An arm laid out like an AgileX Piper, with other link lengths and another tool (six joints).
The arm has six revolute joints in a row. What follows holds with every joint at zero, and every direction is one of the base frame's.
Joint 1 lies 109.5 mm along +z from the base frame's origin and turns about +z.
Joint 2 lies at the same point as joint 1 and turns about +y.
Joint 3 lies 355.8 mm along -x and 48.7 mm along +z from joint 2 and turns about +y.
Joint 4 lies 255.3 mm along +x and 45.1 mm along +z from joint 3 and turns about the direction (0.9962, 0, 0.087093).
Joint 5 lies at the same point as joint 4 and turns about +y.
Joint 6 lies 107.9 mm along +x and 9.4 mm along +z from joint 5 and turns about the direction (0.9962, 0, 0.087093).
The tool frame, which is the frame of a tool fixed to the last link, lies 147 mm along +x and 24 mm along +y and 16.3 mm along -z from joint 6; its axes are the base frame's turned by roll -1.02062, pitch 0.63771 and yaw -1.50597 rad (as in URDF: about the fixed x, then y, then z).
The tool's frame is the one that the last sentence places.
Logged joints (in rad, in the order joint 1, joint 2, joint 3, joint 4, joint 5, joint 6), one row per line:
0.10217, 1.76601, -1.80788, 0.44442, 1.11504, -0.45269
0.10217, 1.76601, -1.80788, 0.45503, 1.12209, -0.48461
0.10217, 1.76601, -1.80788, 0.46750, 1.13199, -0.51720
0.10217, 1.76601, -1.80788, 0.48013, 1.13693, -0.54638
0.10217, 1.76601, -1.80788, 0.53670, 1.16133, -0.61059
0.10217, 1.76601, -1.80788, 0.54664, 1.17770, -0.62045
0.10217, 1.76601, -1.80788, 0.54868, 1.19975, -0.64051
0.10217, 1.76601, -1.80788, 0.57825, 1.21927, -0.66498
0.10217, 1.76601, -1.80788, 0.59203, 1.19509, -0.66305
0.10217, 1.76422, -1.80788, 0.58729, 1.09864, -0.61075
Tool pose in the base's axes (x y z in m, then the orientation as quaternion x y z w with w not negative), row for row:
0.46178, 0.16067, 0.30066, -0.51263, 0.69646, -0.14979, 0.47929
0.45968, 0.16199, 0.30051, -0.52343, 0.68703, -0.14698, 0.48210
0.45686, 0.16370, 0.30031, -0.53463, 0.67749, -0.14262, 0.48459
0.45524, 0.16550, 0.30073, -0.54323, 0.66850, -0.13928, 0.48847
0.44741, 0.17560, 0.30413, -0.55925, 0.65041, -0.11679, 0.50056
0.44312, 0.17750, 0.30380, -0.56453, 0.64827, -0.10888, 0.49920
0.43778, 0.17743, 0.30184, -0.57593, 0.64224, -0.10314, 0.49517
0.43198, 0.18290, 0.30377, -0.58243, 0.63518, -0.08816, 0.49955
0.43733, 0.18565, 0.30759, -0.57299, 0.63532, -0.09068, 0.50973
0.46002, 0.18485, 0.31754, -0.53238, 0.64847, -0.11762, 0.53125
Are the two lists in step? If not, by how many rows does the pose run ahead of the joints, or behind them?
They are in step.
